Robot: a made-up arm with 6 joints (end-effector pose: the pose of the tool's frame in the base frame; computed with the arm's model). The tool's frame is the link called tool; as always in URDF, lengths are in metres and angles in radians. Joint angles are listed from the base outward.
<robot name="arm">
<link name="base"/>
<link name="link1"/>
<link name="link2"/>
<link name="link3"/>
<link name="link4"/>
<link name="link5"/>
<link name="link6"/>
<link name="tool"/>
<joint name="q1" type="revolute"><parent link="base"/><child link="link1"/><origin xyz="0 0 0.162" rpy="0 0 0"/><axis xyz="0 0 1"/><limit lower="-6.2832" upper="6.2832" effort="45" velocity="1.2"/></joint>
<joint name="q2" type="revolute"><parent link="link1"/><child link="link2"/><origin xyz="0 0.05 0" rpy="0 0 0"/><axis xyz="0 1 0"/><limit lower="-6.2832" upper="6.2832" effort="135" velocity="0.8"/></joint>
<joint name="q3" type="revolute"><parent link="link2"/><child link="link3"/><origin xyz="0 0 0.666" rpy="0 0 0"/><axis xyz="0 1 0"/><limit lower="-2.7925" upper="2.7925" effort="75" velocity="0.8"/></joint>
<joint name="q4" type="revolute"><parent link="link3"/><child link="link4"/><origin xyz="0 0 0.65" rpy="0 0 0"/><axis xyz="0 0 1"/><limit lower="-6.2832" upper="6.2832" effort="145" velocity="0.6"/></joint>
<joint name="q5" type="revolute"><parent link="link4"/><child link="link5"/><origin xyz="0 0 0" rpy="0 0 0"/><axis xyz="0 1 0"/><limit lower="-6.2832" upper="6.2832" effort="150" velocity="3.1"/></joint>
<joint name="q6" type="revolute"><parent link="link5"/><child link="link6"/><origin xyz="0 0 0.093" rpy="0 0 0"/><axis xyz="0 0 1"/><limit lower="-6.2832" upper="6.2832" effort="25" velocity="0.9"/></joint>
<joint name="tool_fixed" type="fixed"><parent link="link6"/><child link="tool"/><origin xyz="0 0 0" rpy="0 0 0"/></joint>
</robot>
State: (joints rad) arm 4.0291 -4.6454 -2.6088 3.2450 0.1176 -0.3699
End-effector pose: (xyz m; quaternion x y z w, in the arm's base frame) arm 0.0091 -0.0662 0.5275 -0.2868 0.4308 0.2641 0.8139
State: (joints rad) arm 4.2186 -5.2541 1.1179 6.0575 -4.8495 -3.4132
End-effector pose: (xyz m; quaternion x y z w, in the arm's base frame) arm -0.4848 -0.9627 0.0690 -0.6362 0.7330 0.1819 0.1577
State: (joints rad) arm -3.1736 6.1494 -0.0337 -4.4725 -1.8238 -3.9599
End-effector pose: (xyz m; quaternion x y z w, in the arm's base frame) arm 0.1733 0.0319 1.4436 -0.7338 0.2565 0.3461 0.5254
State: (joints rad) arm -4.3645 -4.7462 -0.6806 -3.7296 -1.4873 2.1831
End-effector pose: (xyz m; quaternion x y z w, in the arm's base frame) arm -0.4122 1.1409 0.5572 -0.8624 0.2054 -0.0726 0.4570
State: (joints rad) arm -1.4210 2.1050 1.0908 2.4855 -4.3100 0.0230
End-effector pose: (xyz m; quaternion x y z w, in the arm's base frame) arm 0.1917 -0.5856 -0.7934 0.5203 -0.2312 0.7694 0.2895
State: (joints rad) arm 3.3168 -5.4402 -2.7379 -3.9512 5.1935 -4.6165
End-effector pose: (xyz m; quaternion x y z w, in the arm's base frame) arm 0.1734 0.0405 0.4382 -0.0440 0.5310 0.6546 0.5363
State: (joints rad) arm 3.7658 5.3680 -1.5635 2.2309 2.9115 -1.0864
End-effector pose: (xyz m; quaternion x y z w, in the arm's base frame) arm 0.7384 0.4496 0.1191 0.2308 -0.3257 0.2326 0.8869
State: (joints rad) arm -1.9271 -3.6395 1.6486 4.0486 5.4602 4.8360
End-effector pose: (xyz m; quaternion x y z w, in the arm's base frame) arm 0.2194 0.2921 -0.6757 -0.3787 0.5376 -0.0161 0.7532
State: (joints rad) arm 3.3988 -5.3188 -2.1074 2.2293 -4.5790 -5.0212
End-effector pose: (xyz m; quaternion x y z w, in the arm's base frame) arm 0.0857 -0.1045 0.7548 0.5345 0.7196 -0.2162 0.3869
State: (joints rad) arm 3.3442 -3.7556 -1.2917 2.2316 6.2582 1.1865
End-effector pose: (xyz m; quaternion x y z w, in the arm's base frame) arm -1.0540 -0.2657 -0.1395 -0.0297 -0.5849 0.1868 0.7888
